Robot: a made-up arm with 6 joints. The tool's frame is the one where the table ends. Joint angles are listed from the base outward.
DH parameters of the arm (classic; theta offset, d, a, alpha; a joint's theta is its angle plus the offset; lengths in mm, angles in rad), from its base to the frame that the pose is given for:
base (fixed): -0.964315 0 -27 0
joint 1: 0.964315 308.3 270 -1.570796
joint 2: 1.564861 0 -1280.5 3.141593
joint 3: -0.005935 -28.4 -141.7 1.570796
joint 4: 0 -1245.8 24.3 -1.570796
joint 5: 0 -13.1 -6 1.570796
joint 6: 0 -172.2 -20 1.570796
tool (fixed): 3.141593 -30 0 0
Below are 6 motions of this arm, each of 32 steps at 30 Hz.
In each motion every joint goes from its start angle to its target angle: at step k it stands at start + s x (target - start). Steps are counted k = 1, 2, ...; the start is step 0. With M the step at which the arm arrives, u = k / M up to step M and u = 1 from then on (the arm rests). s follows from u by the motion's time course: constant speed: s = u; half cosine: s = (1 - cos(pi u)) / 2; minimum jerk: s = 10 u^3 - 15 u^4 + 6 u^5.
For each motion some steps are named. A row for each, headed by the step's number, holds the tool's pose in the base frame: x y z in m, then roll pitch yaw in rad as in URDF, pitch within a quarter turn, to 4 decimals.
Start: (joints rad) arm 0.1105 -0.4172 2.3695 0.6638 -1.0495 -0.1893
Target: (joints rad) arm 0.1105 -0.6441 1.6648 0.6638 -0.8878 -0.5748
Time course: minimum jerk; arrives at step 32
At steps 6, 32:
6: -1.5286 -0.2344 1.9443 0.9792 0.1688 3.1080
32: -1.4427 -0.2211 2.3100 1.0722 0.0245 -2.9290

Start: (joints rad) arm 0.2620 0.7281 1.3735 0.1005 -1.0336 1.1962
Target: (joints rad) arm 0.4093 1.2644 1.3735 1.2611 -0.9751 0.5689
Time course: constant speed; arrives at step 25
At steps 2, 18, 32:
2: 2.1856 0.6591 2.0006 -2.7177 -0.2297 1.5616
18: 2.5640 0.9243 1.2818 -2.7920 0.1394 1.1909
32: 2.6378 1.0531 0.9497 -2.9420 0.2951 1.1066

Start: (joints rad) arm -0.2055 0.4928 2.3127 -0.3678 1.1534 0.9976
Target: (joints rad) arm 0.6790 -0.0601 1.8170 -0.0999 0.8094 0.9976
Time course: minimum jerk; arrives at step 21
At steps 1, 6, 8, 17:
1: 0.2519 -0.0464 2.6074 0.2318 0.6503 1.8487
6: 0.1559 0.0022 2.6548 0.2782 0.6388 1.9622
8: 0.0534 0.0248 2.6939 0.3228 0.6259 2.0726
17: -0.3836 -0.2149 2.7769 0.5239 0.5448 2.5881

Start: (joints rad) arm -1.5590 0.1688 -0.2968 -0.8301 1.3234 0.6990
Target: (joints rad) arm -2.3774 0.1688 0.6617 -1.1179 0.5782 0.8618
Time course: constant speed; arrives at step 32
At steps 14, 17, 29, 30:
14: -0.7033 -1.6340 1.7398 0.9317 -0.9622 1.0779
17: -0.8231 -1.5691 1.8524 0.8935 -0.9243 1.0827
29: -1.1648 -1.1606 2.2894 0.8863 -0.7459 1.0089
30: -1.1807 -1.1187 2.3238 0.8947 -0.7301 0.9973

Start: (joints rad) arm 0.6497 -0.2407 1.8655 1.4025 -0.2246 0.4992
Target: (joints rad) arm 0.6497 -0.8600 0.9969 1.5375 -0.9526 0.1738
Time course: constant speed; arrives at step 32
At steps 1, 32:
1: -0.7343 -0.5261 2.7015 1.1572 -0.3572 2.0371
32: -0.9277 -0.8200 2.4107 1.3214 -0.9500 2.3566

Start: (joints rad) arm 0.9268 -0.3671 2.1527 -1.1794 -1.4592 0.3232
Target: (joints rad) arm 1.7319 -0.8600 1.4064 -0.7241 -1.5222 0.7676
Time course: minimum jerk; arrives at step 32
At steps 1, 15, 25, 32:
1: -0.9501 -0.8867 2.2086 2.7428 -0.2812 -2.2392
15: -0.6007 -1.2943 2.2177 2.6366 -0.2457 -2.0848
25: -0.0239 -1.5129 2.1495 2.5820 -0.2415 -1.9624
32: 0.0718 -1.5191 2.1325 2.5802 -0.2425 -1.9472

